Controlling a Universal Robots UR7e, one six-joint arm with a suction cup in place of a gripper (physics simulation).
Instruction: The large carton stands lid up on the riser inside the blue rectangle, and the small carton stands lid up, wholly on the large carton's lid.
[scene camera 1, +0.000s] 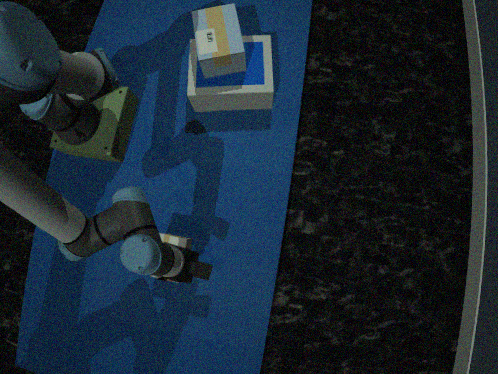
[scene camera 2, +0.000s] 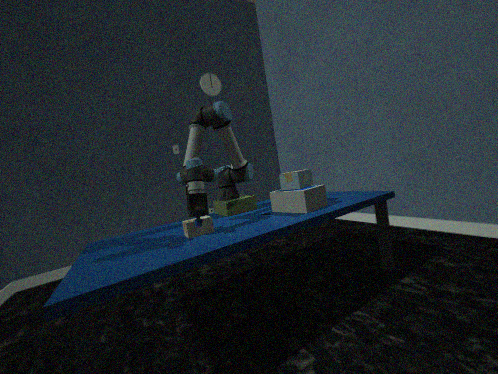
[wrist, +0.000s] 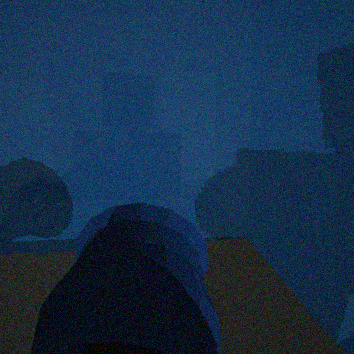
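The large carton (scene camera 1: 221, 40) (scene camera 2: 296, 179), with tan tape and a barcode label, stands lid up on the white riser (scene camera 1: 231, 99) (scene camera 2: 297, 201). It sits toward the back left corner and overhangs the edge of the blue rectangle (scene camera 1: 255, 64). The small tan carton (scene camera 1: 175, 240) (scene camera 2: 203, 227) (wrist: 239, 281) is near the table's front, mostly hidden under the arm's wrist in the overhead view. My suction cup (scene camera 2: 198, 220) (wrist: 147, 253) presses down on its top face and grips it. I cannot tell whether the carton is lifted off the table.
The blue table (scene camera 1: 249, 201) (scene camera 2: 140, 249) ends at a long edge on the right with dark floor beyond. The arm's green base block (scene camera 1: 108, 120) (scene camera 2: 235, 205) stands left of the riser. The arm's links lie over the table's left side.
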